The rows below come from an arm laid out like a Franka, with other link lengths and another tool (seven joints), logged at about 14 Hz.
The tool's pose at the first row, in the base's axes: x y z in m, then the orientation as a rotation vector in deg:
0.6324, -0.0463, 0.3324, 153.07, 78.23, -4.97
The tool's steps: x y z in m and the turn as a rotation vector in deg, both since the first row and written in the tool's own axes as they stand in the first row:
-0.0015, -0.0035, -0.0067, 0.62, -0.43, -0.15
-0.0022, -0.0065, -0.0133, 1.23, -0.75, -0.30
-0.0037, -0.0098, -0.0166, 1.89, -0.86, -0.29
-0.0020, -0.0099, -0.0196, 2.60, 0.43, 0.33
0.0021, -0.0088, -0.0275, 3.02, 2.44, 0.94
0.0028, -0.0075, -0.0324, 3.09, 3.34, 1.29
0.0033, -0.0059, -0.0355, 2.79, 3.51, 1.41
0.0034, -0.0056, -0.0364, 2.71, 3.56, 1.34
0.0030, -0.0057, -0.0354, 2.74, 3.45, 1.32
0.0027, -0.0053, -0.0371, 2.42, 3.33, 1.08
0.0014, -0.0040, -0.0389, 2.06, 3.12, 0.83
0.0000, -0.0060, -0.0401, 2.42, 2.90, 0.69
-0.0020, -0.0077, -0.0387, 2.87, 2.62, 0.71
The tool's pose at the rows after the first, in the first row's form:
0.6286, -0.0445, 0.3389, 153.30, 78.50, -5.99
0.6257, -0.0423, 0.3452, 153.56, 78.81, -6.87
0.6221, -0.0411, 0.3483, 154.05, 78.97, -7.49
0.6230, -0.0392, 0.3510, 155.58, 78.73, -6.22
0.6262, -0.0354, 0.3585, 157.14, 78.60, -3.74
0.6276, -0.0348, 0.3634, 157.79, 78.40, -2.53
0.6291, -0.0349, 0.3665, 157.68, 78.18, -2.08
0.6294, -0.0349, 0.3674, 157.59, 78.27, -1.96
0.6291, -0.0353, 0.3665, 157.56, 78.28, -2.13
0.6292, -0.0355, 0.3682, 157.09, 78.47, -2.10
0.6295, -0.0370, 0.3703, 156.55, 78.64, -2.16
0.6270, -0.0368, 0.3715, 156.67, 78.89, -2.72
0.6245, -0.0376, 0.3701, 156.94, 78.93, -3.42

